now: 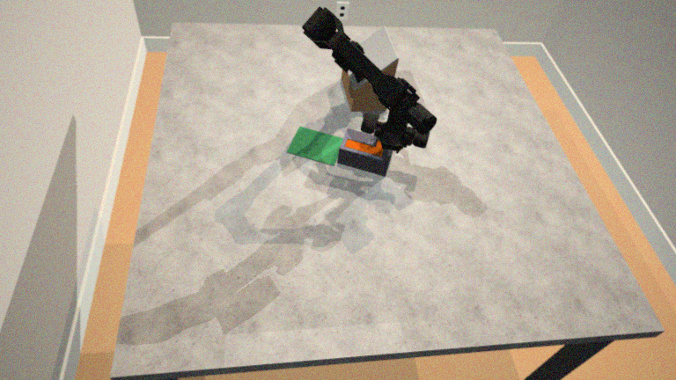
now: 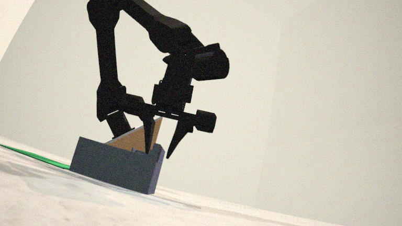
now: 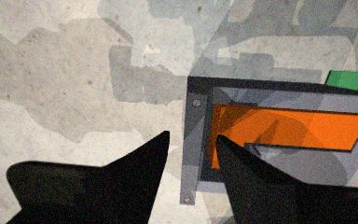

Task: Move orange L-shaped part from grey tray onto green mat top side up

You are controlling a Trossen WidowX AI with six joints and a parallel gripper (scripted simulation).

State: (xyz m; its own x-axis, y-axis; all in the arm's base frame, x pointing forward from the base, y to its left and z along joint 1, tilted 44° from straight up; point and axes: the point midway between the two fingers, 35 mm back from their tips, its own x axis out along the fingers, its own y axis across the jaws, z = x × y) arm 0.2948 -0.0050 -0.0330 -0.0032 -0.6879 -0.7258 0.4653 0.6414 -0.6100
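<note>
My gripper tip is 50 mm to the left of the orange L-shaped part, 30 mm past it and 20 mm above it. The rest, counted from my gripper tip: green mat: 200 mm to the right, 110 mm behind, 90 mm below.
</note>
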